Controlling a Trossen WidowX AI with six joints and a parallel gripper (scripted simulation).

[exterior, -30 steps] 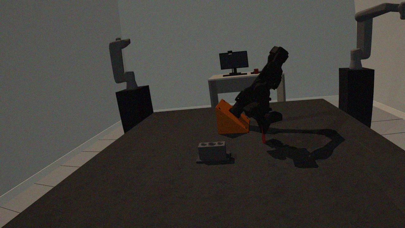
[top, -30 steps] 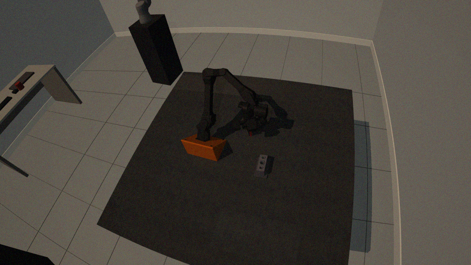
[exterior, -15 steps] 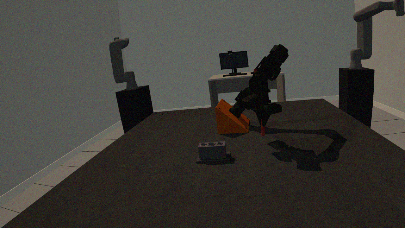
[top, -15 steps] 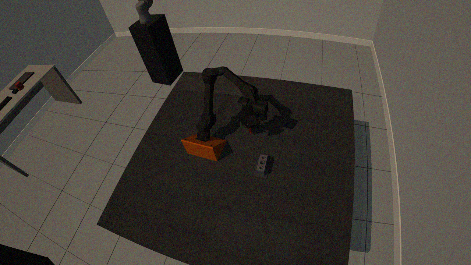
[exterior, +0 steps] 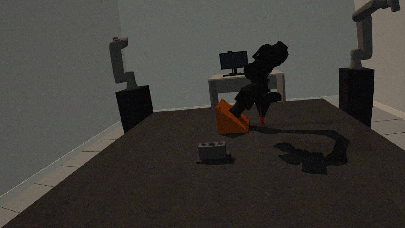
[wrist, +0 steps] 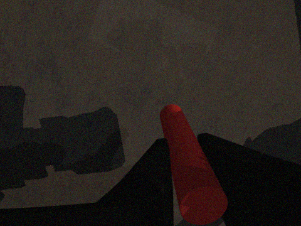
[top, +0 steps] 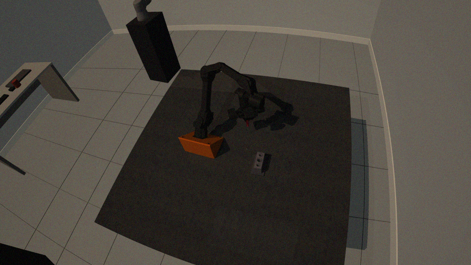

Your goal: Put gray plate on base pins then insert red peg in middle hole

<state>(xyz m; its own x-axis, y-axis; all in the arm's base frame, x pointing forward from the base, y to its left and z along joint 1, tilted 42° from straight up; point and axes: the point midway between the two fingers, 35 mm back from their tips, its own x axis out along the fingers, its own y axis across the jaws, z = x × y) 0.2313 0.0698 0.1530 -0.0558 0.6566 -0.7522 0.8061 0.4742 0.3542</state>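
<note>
Now: gripper tip 130 mm short of the gray plate, 180 mm to the left of it and 70 mm above it. Round my gripper tip: red peg right at my gripper tip; then base 130 mm ahead, 180 mm to the right, 110 mm below.
</note>
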